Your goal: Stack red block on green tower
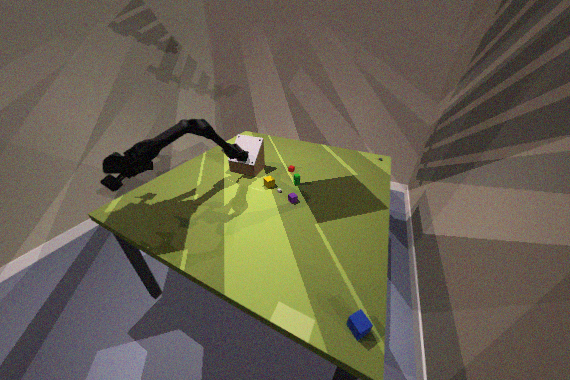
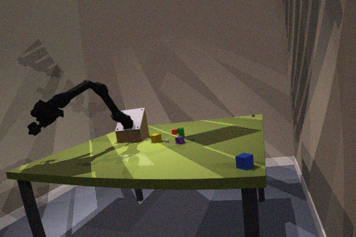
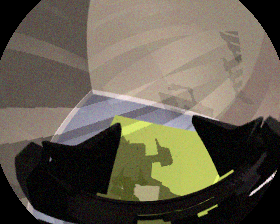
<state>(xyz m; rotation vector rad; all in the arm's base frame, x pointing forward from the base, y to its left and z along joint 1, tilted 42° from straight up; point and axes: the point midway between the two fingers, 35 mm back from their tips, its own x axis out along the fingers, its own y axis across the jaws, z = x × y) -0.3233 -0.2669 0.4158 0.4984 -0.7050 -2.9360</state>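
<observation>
Now: gripper tip 730 mm short of the purple block, 280 mm to the right of it and 180 mm above it. The rest, counted from my gripper tip: tiny white piece (640 mm ahead, 340 mm to the left, 190 mm below); red block (650 mm ahead, 570 mm to the left, 190 mm below); yellow block (570 mm ahead, 380 mm to the left, 180 mm below).
</observation>
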